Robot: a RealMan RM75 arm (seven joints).
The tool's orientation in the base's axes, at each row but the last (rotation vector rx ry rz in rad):
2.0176 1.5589 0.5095
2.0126 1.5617 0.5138
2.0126 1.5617 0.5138
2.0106 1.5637 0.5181
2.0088 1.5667 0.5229
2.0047 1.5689 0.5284
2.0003 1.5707 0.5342
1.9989 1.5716 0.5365
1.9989 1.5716 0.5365
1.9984 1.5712 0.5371
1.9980 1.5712 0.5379
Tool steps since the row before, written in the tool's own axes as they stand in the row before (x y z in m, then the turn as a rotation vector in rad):
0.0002 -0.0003 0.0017 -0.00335 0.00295 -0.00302
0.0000 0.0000 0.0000 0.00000 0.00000 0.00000
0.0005 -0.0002 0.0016 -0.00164 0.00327 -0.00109
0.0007 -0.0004 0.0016 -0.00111 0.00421 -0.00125
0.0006 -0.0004 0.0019 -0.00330 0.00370 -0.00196
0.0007 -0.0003 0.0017 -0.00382 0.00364 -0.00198
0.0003 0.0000 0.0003 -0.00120 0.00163 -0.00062
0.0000 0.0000 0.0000 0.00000 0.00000 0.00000
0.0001 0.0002 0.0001 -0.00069 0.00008 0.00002
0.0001 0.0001 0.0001 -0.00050 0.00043 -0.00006
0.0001 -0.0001 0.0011 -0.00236 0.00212 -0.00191
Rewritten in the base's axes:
0.0008 -0.0001 -0.0015 -0.00041 -0.00324 0.00429
0.0000 0.0000 0.0000 0.00000 0.00000 0.00000
0.0009 0.0002 -0.0014 0.00142 -0.00200 0.00293
0.0008 0.0005 -0.0015 0.00218 -0.00163 0.00362
0.0010 0.0003 -0.0017 0.00081 -0.00353 0.00391
0.0010 0.0004 -0.0015 0.00063 -0.00402 0.00390
0.0003 0.0002 -0.0002 0.00057 -0.00135 0.00153
0.0000 0.0000 0.0000 0.00000 0.00000 0.00000
0.0002 0.0000 0.0000 -0.00009 -0.00069 0.00005
0.0002 0.0001 0.0000 0.00017 -0.00055 0.00033
0.0006 -0.0001 -0.0009 -0.00013 -0.00235 0.00286

